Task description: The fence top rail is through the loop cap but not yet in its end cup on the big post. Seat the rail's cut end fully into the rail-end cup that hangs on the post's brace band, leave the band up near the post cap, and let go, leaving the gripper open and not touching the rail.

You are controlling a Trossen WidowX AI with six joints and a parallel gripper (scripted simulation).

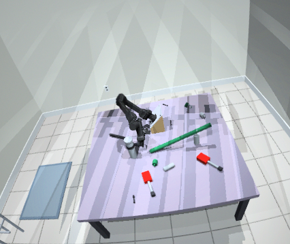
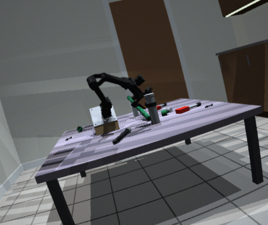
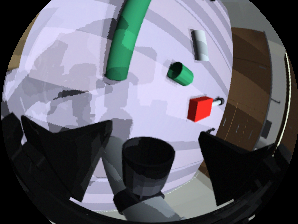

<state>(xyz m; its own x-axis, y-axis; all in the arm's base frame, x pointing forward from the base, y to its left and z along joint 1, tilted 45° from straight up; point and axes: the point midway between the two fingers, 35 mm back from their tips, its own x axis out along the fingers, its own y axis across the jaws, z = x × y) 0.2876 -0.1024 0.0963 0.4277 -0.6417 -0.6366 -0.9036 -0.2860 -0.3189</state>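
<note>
My gripper tip is 20 mm past the dark rail-end cup, 40 mm to the left of it and 10 mm below it. The rest, counted from my gripper tip: loop cap: 10 mm behind, 440 mm to the left, 10 mm below; green fitting: 130 mm ahead, 60 mm to the left, 100 mm below; white cylinder: 190 mm ahead, 160 mm to the left, 100 mm below.
</note>
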